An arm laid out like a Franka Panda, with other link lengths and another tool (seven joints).
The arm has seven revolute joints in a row. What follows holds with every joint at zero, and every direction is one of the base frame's. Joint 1 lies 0.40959 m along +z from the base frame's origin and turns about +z. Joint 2 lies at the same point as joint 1 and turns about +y. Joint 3 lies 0.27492 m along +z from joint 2 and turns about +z. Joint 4 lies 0.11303 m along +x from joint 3 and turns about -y. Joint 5 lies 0.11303 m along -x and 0.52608 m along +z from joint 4 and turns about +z. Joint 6 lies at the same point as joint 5 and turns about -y. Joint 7 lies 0.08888 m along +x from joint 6 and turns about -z. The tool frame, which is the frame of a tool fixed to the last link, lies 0.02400 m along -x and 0.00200 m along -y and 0.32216 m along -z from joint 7; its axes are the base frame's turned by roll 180.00, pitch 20.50 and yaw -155.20 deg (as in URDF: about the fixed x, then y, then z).
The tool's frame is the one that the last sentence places.
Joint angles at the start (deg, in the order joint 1, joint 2, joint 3, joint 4, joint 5, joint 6, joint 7):
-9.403, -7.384, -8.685, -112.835, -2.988, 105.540, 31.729
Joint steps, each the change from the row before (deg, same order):
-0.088, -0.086, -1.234, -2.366, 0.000, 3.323, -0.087
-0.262, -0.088, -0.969, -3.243, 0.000, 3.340, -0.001
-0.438, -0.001, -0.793, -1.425, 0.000, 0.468, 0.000
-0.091, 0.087, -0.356, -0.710, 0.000, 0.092, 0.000
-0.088, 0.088, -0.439, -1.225, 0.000, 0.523, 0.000
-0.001, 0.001, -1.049, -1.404, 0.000, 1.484, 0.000
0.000, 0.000, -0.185, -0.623, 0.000, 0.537, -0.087
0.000, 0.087, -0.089, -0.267, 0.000, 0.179, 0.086
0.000, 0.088, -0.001, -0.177, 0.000, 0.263, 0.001
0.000, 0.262, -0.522, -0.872, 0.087, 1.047, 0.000
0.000, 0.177, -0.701, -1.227, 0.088, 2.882, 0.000
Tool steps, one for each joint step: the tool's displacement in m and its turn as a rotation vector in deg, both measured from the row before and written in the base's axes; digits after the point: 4 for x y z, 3 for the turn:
-0.0012, -0.0149, -0.0203, -0.116, -1.030, -1.079
-0.0075, -0.0112, -0.0293, 0.132, -0.218, -1.060
-0.0121, -0.0101, -0.0146, 0.456, 0.870, -1.177
-0.0064, -0.0027, -0.0084, 0.294, 0.649, -0.423
-0.0082, -0.0026, -0.0132, 0.350, 0.721, -0.479
-0.0068, -0.0091, -0.0131, 0.132, -0.110, -0.974
-0.0025, -0.0009, -0.0058, 0.072, 0.070, -0.069
-0.0016, -0.0003, -0.0035, 0.064, 0.162, -0.163
-0.0002, 0.0001, -0.0025, -0.013, 0.005, 0.008
-0.0040, -0.0038, -0.0108, 0.132, 0.046, -0.516
0.0020, -0.0083, -0.0114, -0.450, -1.402, -0.663

